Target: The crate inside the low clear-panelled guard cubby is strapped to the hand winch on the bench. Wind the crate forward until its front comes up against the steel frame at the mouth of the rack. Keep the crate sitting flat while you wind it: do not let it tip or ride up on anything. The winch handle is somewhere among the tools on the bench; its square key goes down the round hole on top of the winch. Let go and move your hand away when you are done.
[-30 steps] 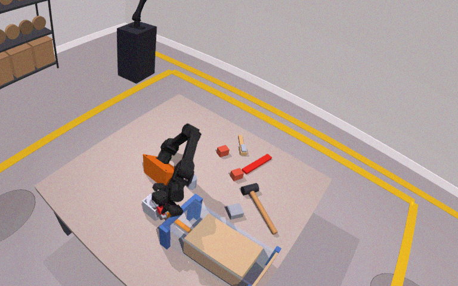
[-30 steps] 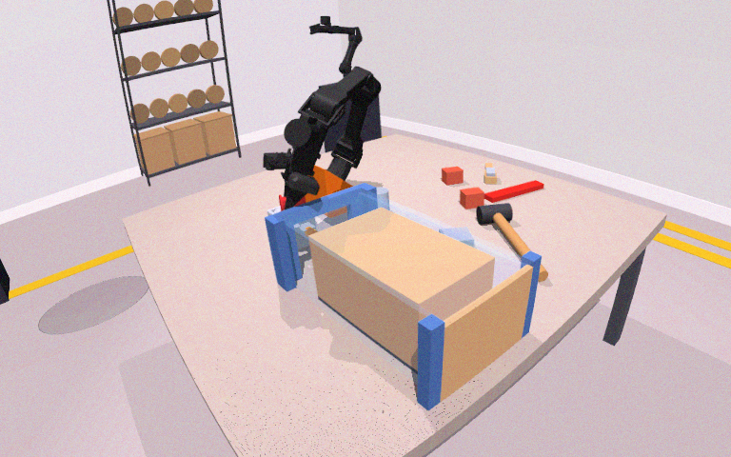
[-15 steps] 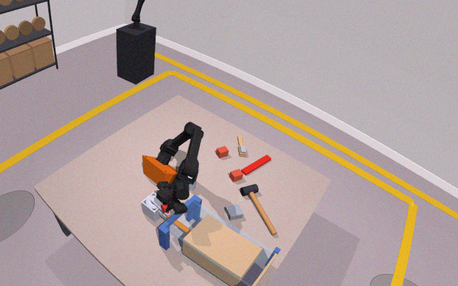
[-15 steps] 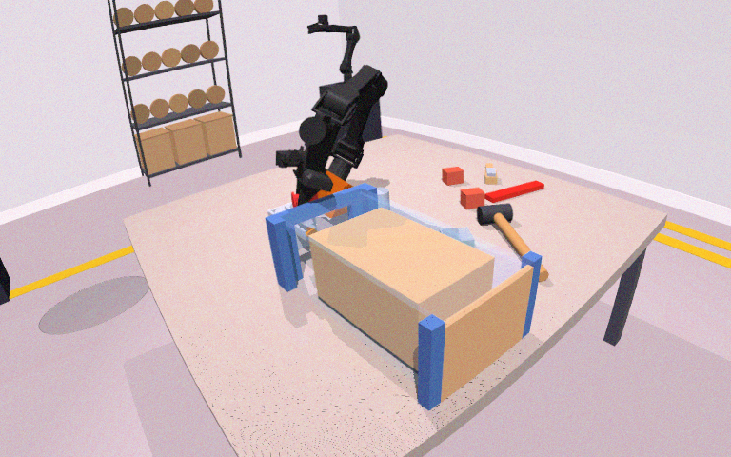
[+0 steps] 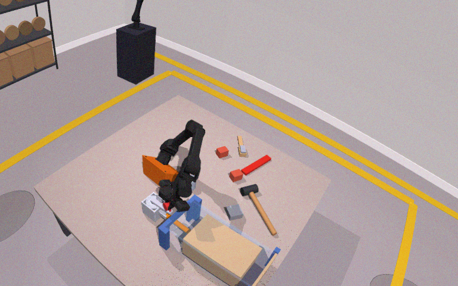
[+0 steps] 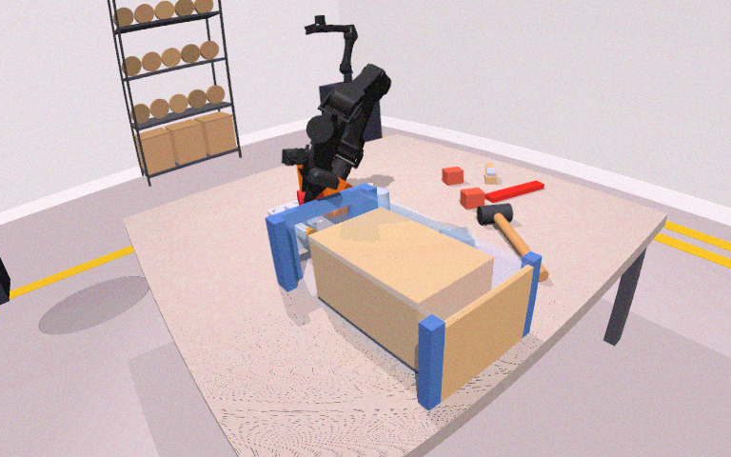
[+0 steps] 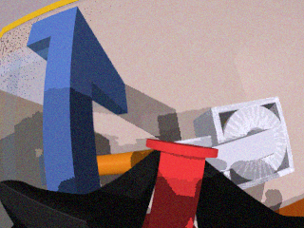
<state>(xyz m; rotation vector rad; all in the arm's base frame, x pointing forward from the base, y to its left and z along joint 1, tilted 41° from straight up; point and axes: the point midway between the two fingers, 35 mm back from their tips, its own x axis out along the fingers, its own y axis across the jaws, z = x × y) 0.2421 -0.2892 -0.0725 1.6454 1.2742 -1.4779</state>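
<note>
The blue steel frame lies 70 mm ahead of my gripper tip and 30 mm below it. Round my gripper tip: red knob (10 mm ahead, 20 mm to the left); then grey hand winch (110 mm behind, 10 mm to the left, 100 mm below); then winch handle (30 mm behind, 20 mm to the left, 30 mm below).
</note>
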